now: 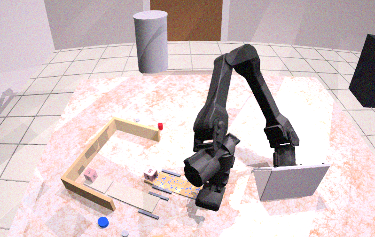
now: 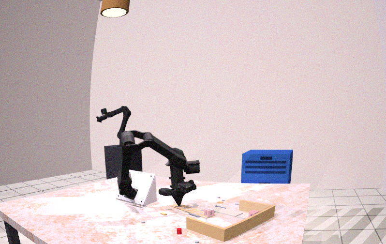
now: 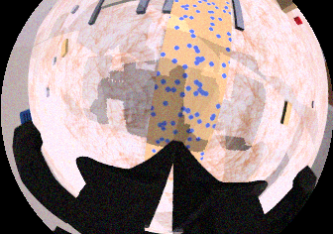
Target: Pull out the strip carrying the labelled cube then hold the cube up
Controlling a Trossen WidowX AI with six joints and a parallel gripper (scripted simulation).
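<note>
Now: gripper tip 23 cm short of the beige strip and 1 cm to the right of it. From my gripper tip the other things lie so: blue disc (31 cm ahead, 11 cm to the left); then red cylinder (18 cm ahead, 30 cm to the right, 1 cm above); then tan chip (1 cm ahead, 14 cm to the right).
</note>
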